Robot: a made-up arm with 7 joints. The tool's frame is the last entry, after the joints. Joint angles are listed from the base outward. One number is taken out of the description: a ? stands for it. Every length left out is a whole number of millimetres.
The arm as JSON. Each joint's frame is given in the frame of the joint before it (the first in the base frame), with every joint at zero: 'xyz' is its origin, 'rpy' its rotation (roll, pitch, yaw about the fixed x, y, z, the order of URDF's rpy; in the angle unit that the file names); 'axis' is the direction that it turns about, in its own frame. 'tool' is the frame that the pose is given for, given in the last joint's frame.
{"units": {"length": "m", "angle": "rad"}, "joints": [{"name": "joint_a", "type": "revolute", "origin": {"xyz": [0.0, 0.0, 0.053], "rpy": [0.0, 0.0, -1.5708]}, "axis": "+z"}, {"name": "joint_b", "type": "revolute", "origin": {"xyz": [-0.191, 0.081, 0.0], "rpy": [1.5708, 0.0, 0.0]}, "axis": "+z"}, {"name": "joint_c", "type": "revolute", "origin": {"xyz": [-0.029, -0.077, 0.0], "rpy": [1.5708, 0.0, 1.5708]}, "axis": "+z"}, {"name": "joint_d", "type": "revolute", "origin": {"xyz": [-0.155, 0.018, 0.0], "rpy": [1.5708, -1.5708, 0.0]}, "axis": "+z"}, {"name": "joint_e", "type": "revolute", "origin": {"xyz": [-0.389, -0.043, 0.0], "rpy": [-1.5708, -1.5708, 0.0]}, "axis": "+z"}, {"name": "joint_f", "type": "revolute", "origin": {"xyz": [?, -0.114, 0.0], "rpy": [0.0, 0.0, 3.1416]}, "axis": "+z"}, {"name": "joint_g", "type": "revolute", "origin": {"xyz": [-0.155, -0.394, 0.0], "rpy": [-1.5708, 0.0, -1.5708]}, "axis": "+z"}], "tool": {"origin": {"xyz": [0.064, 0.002, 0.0], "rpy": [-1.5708, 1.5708, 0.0]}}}
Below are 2 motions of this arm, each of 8 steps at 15 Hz.
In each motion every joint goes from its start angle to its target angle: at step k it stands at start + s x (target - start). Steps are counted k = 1, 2, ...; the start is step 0. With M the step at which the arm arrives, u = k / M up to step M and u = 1 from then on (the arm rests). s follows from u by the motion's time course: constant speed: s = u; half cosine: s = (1 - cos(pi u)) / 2; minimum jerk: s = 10 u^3 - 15 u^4 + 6 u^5.
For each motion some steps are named. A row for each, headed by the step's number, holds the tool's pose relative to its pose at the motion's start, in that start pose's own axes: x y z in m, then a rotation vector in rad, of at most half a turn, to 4 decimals.
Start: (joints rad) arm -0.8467 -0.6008 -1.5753 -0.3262 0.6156 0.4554 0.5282
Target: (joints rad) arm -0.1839 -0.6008 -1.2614 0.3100 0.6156 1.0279 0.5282
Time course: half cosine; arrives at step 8
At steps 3, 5, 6, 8:
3: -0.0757 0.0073 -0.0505 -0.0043 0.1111 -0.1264
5: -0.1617 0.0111 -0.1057 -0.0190 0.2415 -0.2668
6: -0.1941 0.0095 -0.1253 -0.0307 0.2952 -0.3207
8: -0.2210 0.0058 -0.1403 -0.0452 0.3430 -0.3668

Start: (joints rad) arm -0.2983 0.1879 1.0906 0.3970 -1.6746 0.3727 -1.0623
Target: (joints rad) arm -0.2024 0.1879 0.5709 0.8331 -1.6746 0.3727 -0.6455
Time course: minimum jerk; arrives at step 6
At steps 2, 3, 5, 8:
2: -0.0059 0.0229 0.0215 0.0373 -0.0716 0.0476
3: -0.0217 0.0439 0.0587 0.0850 -0.1858 0.0941
5: -0.0673 0.0476 0.1253 0.1520 -0.3945 0.1137
8: -0.0718 0.0463 0.1303 0.1566 -0.4112 0.1121

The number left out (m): 0.118
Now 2 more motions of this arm.
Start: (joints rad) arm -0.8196 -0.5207 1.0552 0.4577 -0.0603 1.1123 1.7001
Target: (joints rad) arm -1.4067 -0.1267 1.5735 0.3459 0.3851 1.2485 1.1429
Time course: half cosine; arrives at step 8
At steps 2, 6, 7, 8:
2: 0.0102 0.0457 -0.0167 0.1178 0.0322 -0.1405
6: 0.1750 0.2794 -0.0843 0.7437 -0.0207 -0.7662
7: 0.2180 0.3091 -0.0926 0.8421 -0.0598 -0.8484
8: 0.2340 0.3187 -0.0954 0.8765 -0.0754 -0.8760

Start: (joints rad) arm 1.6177 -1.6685 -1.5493 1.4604 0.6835 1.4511 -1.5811
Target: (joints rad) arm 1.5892 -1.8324 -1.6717 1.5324 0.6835 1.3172 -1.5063
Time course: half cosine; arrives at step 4
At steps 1, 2, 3, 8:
1: 0.0030 0.0101 -0.0016 -0.0380 0.0084 0.0044
2: 0.0097 0.0334 -0.0070 -0.1283 0.0275 0.0150
3: 0.0158 0.0548 -0.0143 -0.2169 0.0446 0.0254
8: 0.0181 0.0631 -0.0179 -0.2530 0.0512 0.0296

